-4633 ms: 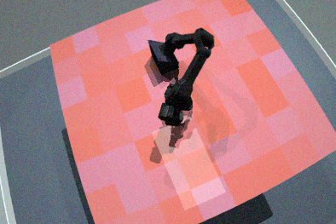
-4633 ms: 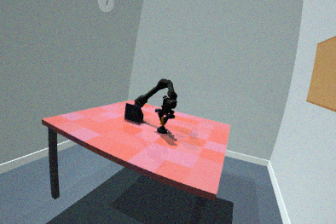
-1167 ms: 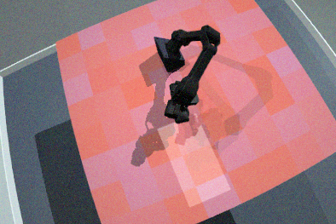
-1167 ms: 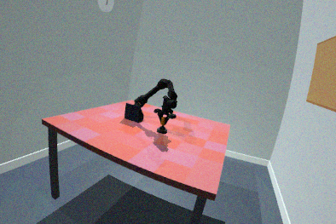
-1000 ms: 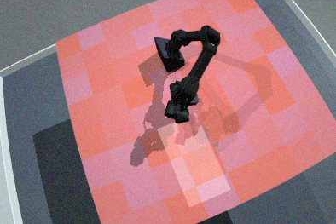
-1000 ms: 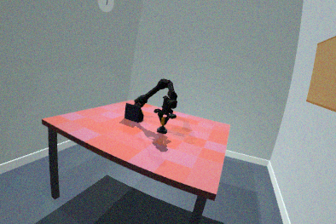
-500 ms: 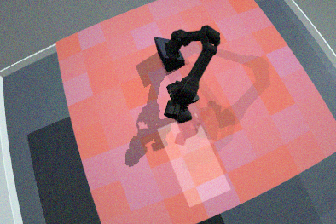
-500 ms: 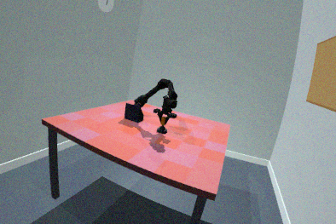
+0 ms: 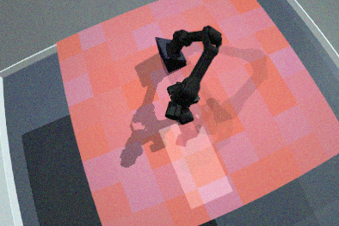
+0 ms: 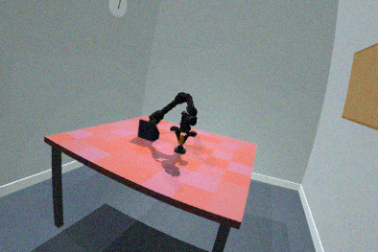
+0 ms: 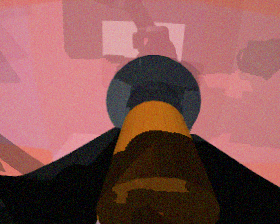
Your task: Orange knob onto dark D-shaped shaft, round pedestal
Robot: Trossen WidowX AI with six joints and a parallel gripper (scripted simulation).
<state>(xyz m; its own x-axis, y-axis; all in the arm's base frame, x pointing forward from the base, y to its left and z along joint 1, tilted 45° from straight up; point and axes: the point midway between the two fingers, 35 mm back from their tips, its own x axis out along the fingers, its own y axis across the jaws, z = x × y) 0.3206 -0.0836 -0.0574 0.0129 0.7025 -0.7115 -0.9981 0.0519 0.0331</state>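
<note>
Now: the orange knob 20 mm above my gripper tip. Also, from my gripper tip: round dark pedestal 40 mm below.
</note>
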